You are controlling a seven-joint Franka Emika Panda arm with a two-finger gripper.
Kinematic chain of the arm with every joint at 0, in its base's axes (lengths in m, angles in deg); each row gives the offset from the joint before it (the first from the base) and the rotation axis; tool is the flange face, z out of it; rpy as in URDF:
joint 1: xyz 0 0 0.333 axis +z
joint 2: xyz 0 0 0 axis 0.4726 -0.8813 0
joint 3: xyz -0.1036 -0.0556 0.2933 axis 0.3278 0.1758 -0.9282
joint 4: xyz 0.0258 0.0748 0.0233 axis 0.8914 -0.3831 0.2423
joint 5: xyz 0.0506 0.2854 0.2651 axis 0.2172 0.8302 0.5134
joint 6: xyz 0 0 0 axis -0.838 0.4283 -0.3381
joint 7: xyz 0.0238 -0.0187 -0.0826 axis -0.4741 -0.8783 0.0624
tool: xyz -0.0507 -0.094 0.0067 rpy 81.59 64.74 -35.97
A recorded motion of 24 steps. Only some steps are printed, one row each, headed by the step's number.
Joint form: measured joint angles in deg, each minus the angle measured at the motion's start. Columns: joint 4, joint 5, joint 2, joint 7, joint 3, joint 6, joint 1.
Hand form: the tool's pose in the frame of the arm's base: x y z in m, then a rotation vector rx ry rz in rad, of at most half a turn. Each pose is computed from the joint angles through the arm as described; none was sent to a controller.
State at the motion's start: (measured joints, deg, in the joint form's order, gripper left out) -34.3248 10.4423 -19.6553 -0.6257 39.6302 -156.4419 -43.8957
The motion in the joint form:
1: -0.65 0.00 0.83 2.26 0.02 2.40 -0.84
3: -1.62 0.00 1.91 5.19 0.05 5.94 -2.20
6: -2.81 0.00 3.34 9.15 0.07 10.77 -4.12
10: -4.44 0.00 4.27 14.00 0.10 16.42 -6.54
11: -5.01 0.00 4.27 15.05 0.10 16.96 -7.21
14: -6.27 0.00 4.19 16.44 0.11 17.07 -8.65
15: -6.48 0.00 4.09 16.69 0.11 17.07 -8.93
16: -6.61 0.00 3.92 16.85 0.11 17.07 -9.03
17: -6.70 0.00 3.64 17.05 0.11 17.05 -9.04
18: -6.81 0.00 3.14 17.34 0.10 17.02 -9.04
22: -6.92 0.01 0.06 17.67 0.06 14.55 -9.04
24: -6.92 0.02 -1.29 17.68 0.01 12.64 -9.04
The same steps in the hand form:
1: 0.5431 -0.1474 0.5305 -3.0183 0.6352 -0.2827
3: 0.5285 -0.1567 0.5263 -2.9935 0.7458 -0.1892
6: 0.5081 -0.1687 0.5216 -2.9512 0.8947 -0.0641
10: 0.4843 -0.1832 0.5081 -2.8846 1.0752 0.1085
11: 0.4797 -0.1878 0.5027 -2.8669 1.1180 0.1386
14: 0.4716 -0.1985 0.4916 -2.8356 1.1887 0.1774
15: 0.4703 -0.2007 0.4890 -2.8295 1.2018 0.1857
16: 0.4700 -0.2015 0.4864 -2.8261 1.2082 0.1938
17: 0.4705 -0.2018 0.4832 -2.8233 1.2135 0.2033
18: 0.4714 -0.2022 0.4779 -2.8193 1.2205 0.2192
22: 0.4823 -0.2070 0.4522 -2.8133 1.2313 0.2388
24: 0.4884 -0.2095 0.4421 -2.8139 1.2333 0.2238

